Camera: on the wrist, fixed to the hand. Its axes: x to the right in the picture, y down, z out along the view.
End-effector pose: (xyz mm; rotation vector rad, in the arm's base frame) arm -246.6 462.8 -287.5 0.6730 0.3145 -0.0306
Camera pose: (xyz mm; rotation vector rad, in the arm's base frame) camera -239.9 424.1 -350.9 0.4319 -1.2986 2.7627
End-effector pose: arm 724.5 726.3 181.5 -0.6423 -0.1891 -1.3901
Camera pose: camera 659.2 693.4 196.2 -0.3557 0.5171 1.7187
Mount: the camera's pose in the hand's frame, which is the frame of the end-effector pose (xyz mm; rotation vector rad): 22.3 -68.0 -21.0 0.0329 0.3137 -3.1161
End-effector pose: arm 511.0 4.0 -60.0 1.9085 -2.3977 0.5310
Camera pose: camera 566.3 -23.9 -18.4 2.0598 1.6692 0.1498
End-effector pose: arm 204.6 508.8 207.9 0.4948 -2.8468 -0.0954
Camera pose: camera 211.6 436.8 226.2 2.9513 0.5328 -0.2935
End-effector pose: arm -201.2 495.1 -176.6 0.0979 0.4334 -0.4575
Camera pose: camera -221.7 429.2 -204.8 0.4903 -0.3875 2.5801
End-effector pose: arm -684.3 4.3 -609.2 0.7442 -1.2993 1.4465
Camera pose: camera -623.5 24.3 -570.9 1.0964 0.8207 -1.0529
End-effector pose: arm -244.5 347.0 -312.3 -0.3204 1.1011 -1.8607
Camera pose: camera -308.7 352.6 -274.8 0.7851 0.1919 1.0299
